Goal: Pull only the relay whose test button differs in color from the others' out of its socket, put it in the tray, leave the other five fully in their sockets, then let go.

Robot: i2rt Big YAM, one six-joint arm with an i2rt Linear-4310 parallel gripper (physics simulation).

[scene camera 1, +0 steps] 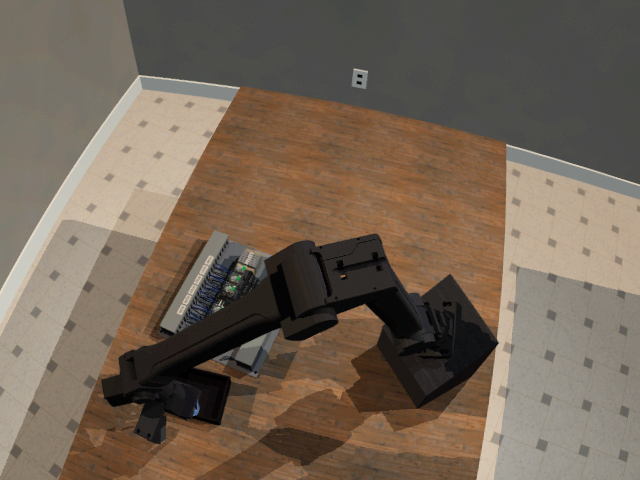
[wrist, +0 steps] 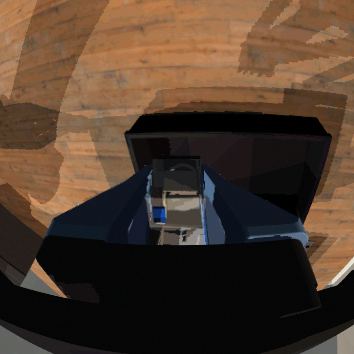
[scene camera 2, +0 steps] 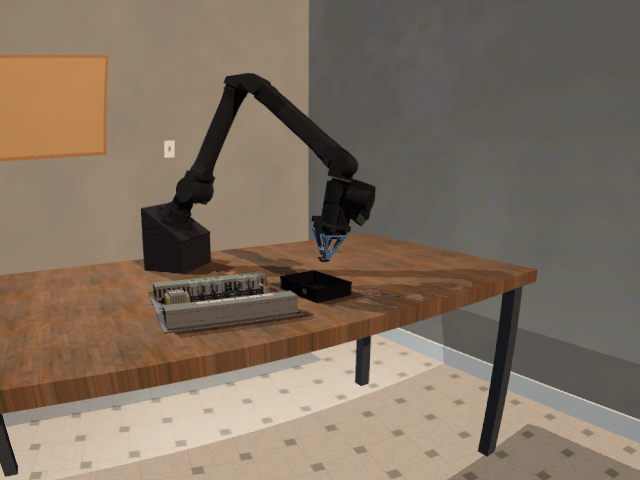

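Seen in the pictures: gripper, fingertip midpoint: [scene camera 1: 191, 409] [wrist: 175, 173] [scene camera 2: 325, 256]; arm's base at its link origin: [scene camera 1: 436, 328] [scene camera 2: 173, 220].
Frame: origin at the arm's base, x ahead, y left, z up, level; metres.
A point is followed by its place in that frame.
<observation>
My gripper [scene camera 2: 324, 258] {x 0.455, y 0.291, z -0.074 m} [wrist: 175, 173] {x 0.455, y 0.291, z -0.074 m} is shut on the relay with the blue test button [wrist: 183, 211] {x 0.464, y 0.290, z -0.047 m}, whose clear case and blue button show between the fingers in the wrist view. The held relay is too small to make out in scene camera 2. The gripper hangs above the black tray [scene camera 1: 225, 400] {x 0.407, y 0.229, z -0.142 m} [scene camera 2: 330, 293] {x 0.568, y 0.230, z -0.139 m} [wrist: 227, 124] {x 0.484, y 0.292, z -0.134 m}, apart from it. Several relays with green test buttons [scene camera 1: 231, 289] {x 0.467, y -0.022, z -0.086 m} [scene camera 2: 217, 283] {x 0.486, y -0.032, z -0.095 m} stand in the row of sockets on the grey panel, with a gap in the row at scene camera 2. In scene camera 1 the arm hides part of the row.
The panel has tall grey wire ducts [scene camera 1: 193, 284] {x 0.570, y -0.021, z -0.114 m} [scene camera 2: 232, 308] {x 0.592, y -0.041, z -0.124 m} along both long sides, and blue wires [scene camera 1: 206, 289] {x 0.547, y -0.037, z -0.153 m} run beside the relays. The tray stands close to one short end of the panel. The arm's black base block [scene camera 1: 439, 351] {x -0.016, y 0.052, z 0.002 m} [scene camera 2: 175, 245] {x 0.092, y -0.024, z -0.067 m} stands on the wooden table [scene camera 1: 336, 170] {x 0.327, y -0.507, z -0.156 m} [scene camera 2: 77, 320] {x 0.425, y -0.373, z -0.156 m}.
</observation>
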